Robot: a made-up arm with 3 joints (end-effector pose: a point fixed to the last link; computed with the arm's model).
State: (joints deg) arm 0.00 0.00 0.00
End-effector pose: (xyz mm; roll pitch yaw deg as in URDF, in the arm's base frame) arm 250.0 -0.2 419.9 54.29 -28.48 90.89
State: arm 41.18 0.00 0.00
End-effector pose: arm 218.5 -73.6 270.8 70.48 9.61 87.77
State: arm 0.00 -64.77 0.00
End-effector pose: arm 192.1 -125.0 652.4 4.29 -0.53 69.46
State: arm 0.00 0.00 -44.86
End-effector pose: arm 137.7 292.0 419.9 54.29 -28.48 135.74
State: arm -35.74 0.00 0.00
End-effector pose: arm 238.5 -23.8 565.1 26.17 -58.50 111.37
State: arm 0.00 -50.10 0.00
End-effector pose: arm 226.9 -113.5 599.5 16.17 -5.06 76.24
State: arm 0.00 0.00 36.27
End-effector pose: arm 164.7 -240.8 419.9 54.29 -28.49 54.61
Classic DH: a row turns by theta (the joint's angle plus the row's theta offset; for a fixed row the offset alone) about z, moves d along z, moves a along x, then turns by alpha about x. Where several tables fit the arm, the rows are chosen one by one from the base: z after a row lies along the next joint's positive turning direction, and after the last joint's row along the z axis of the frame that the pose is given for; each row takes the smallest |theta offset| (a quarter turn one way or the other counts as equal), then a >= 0, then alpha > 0; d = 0 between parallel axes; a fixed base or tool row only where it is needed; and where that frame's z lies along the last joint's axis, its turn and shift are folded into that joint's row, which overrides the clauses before.
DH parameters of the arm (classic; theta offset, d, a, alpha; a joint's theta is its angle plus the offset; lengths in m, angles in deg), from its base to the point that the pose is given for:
base (fixed): 66.07 0.4502 -0.1371 -90.38
joint 1: 59.35 0.0313 0.0144 102.33
joint 2: 83.21 0.0494 0.1334 119.96
joint 3: 70.06 0.2772 0.1174 -120.86
tool (fixed): 33.75 0.4578 0 0

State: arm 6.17 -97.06 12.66
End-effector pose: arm 15.5 -114.5 741.6 -30.94 -1.21 50.46
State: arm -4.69 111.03 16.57
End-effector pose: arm -87.6 198.1 364.6 -173.66 -51.80 38.85
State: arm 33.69 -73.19 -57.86
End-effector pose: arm 306.7 60.8 215.8 77.27 52.75 133.32
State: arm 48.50 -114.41 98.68
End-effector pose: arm -377.5 -252.2 486.9 -102.61 -17.37 91.83
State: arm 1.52 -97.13 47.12
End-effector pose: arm -207.9 -210.4 654.9 -47.13 -35.84 51.91
